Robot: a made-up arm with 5 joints.
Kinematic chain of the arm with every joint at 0, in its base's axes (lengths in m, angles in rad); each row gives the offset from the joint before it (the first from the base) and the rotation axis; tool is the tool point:
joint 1: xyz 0 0 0.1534 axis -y
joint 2: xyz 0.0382 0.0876 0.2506 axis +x
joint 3: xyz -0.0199 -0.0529 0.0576 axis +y
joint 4: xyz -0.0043 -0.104 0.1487 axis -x
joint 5: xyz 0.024 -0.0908 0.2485 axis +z
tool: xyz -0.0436 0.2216 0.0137
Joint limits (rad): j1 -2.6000..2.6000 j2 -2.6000..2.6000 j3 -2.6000..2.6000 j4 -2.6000..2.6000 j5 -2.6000..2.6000
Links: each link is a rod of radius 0.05 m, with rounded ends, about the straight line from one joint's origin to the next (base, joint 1, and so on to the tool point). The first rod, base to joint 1, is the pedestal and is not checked.
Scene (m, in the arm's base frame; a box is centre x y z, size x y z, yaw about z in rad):
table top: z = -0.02
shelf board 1: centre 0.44 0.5 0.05 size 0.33 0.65 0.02 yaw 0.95
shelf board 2: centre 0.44 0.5 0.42 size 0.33 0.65 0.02 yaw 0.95
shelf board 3: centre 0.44 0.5 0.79 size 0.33 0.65 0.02 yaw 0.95
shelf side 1: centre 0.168 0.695 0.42 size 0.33 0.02 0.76 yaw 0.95
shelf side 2: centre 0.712 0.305 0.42 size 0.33 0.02 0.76 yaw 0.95
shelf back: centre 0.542 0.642 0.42 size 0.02 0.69 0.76 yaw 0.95
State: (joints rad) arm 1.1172 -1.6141 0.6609 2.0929 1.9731
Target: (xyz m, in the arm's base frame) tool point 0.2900 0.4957 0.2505
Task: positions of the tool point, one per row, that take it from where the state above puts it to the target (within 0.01 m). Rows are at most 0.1 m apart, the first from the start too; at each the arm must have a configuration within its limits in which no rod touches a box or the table.
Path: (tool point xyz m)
1: 0.0265 0.4365 0.2417
2: 0.1120 0.4625 0.2701
3: 0.2025 0.4819 0.2731
4: 0.2900 0.4957 0.2505

